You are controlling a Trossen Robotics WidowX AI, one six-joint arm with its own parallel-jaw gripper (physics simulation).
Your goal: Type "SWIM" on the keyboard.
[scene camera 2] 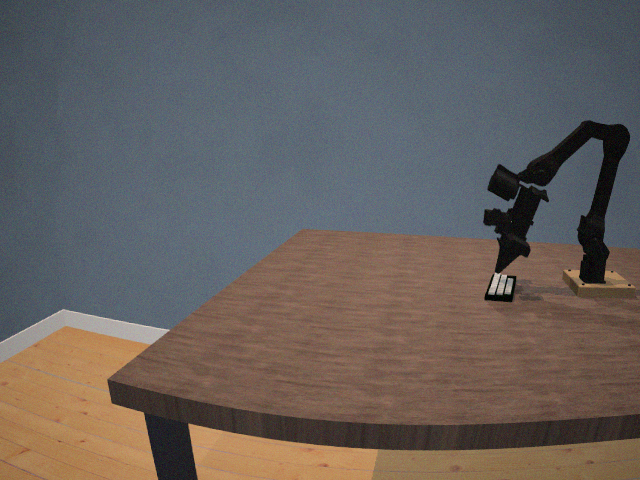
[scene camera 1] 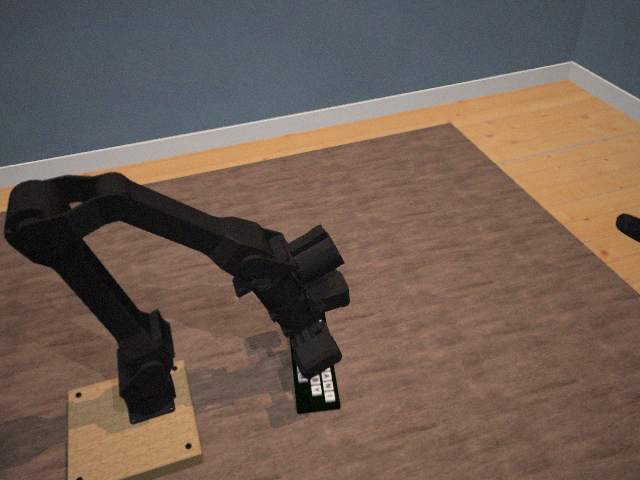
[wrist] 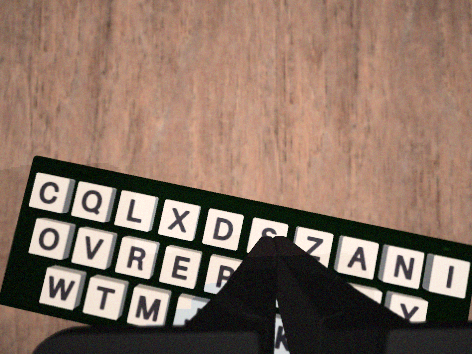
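Pixels of known places: gripper, between the fingertips: point(scene camera 2: 496, 273) point(wrist: 272, 248); arm's base, origin of its link: point(scene camera 2: 592, 280) point(scene camera 1: 150, 400).
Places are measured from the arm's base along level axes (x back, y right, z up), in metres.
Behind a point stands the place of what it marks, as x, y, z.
Note:
A dark green keyboard point(scene camera 1: 310, 404) @[-0.224, 0.084, -0.015] point(scene camera 2: 498, 297) @[-0.279, -0.098, -0.018] point(wrist: 17, 270) @[-0.260, -0.096, -0.015] with white letter keys lies on the table. My gripper point(scene camera 2: 497, 272) @[-0.271, 0.011, 0.009] point(wrist: 272, 248) @[-0.271, 0.011, 0.009] is shut and empty, pointing down at the keyboard. In the wrist view its tips overlap the lower part of the S key point(wrist: 268, 224) @[-0.278, 0.012, -0.010]; in scene camera 2 they are at or very near the key tops, but contact cannot be told. The W key point(wrist: 61, 288) @[-0.254, -0.074, -0.010] and M key point(wrist: 148, 305) @[-0.246, -0.038, -0.010] are in the lowest row at the left. The I key point(wrist: 450, 276) @[-0.255, 0.084, -0.010] ends the top row at the right. Fingers hide several middle keys.
The brown table point(scene camera 1: 439, 310) @[-0.503, -0.026, -0.026] point(scene camera 2: 361, 335) @[-0.549, -0.323, -0.026] bears the arm's wooden base plate point(scene camera 1: 103, 444) @[0.071, 0.050, 0.000] point(scene camera 2: 615, 289) @[0.050, -0.065, -0.005], beside the keyboard. The D key point(wrist: 223, 229) @[-0.276, -0.007, -0.010] and Z key point(wrist: 314, 245) @[-0.269, 0.030, -0.010] flank the S key. A dark rounded object point(scene camera 1: 629, 227) shows beyond the table at the right edge.

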